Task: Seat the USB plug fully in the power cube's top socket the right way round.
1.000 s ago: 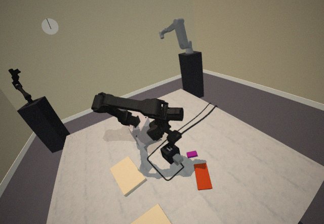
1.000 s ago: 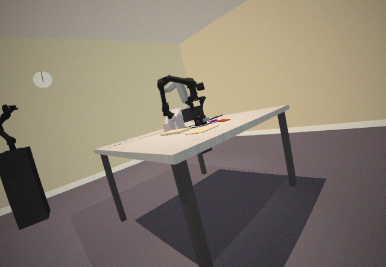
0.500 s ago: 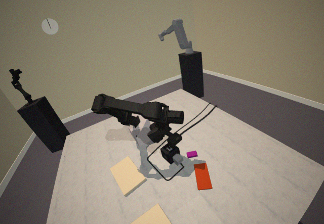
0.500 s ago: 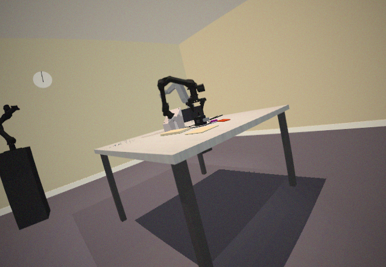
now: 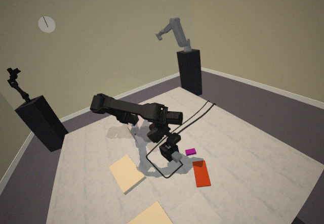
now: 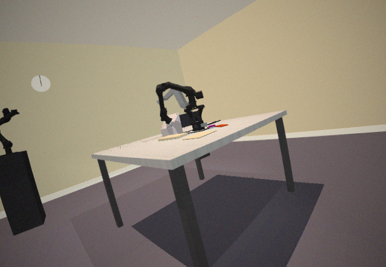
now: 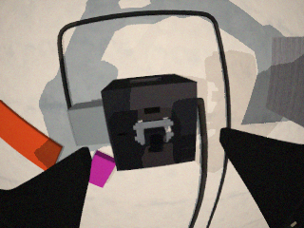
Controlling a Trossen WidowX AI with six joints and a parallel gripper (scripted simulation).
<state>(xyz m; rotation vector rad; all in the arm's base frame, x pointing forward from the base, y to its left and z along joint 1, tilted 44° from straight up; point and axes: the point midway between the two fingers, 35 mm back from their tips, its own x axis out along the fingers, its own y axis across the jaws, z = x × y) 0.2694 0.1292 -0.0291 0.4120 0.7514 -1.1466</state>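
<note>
The USB plug lies 2 cm below my gripper tip. The rest, counted from my gripper tip: orange card 18 cm ahead, 9 cm to the left, 10 cm below; purple block 5 cm ahead, 11 cm to the left, 10 cm below.
</note>
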